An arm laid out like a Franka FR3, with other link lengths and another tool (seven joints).
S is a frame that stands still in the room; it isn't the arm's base.
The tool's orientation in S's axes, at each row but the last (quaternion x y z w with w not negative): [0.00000, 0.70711, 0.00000, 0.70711]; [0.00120, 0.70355, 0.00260, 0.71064]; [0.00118, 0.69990, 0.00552, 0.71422]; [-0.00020, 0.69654, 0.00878, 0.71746]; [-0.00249, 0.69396, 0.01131, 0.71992]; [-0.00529, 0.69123, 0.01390, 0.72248]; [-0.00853, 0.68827, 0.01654, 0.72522]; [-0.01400, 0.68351, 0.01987, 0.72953]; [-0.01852, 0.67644, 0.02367, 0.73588]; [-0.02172, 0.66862, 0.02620, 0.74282]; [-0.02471, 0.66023, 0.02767, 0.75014]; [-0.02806, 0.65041, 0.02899, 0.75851]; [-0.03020, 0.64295, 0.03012, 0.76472]
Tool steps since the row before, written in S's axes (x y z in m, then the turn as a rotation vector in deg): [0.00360, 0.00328, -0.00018, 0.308, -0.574, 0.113]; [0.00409, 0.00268, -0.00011, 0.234, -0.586, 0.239]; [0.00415, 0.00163, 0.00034, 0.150, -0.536, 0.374]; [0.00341, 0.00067, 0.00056, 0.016, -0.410, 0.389]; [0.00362, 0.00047, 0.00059, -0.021, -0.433, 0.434]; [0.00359, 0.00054, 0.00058, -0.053, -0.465, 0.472]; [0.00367, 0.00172, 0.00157, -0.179, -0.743, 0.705]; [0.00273, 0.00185, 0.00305, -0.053, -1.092, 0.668]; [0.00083, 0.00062, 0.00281, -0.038, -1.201, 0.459]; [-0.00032, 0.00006, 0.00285, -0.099, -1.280, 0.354]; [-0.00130, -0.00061, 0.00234, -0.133, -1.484, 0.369]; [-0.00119, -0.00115, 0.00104, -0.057, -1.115, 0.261]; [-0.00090, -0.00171, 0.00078, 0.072, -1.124, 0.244]
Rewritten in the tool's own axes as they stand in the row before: [0.00018, 0.00328, 0.00360, -0.113, -0.574, 0.308]; [0.00017, 0.00267, 0.00409, -0.240, -0.585, 0.235]; [-0.00024, 0.00161, 0.00417, -0.376, -0.533, 0.154]; [-0.00045, 0.00063, 0.00343, -0.393, -0.405, 0.022]; [-0.00045, 0.00041, 0.00365, -0.440, -0.427, -0.013]; [-0.00041, 0.00045, 0.00363, -0.480, -0.458, -0.044]; [-0.00136, 0.00160, 0.00381, -0.722, -0.729, -0.168]; [-0.00285, 0.00174, 0.00301, -0.681, -1.084, -0.061]; [-0.00272, 0.00058, 0.00110, -0.472, -1.194, -0.070]; [-0.00287, 0.00009, -0.00001, -0.375, -1.269, -0.147]; [-0.00249, -0.00051, -0.00103, -0.396, -1.470, -0.194]; [-0.00122, -0.00106, -0.00111, -0.275, -1.108, -0.106]; [-0.00094, -0.00163, -0.00089, -0.236, -1.128, 0.017]
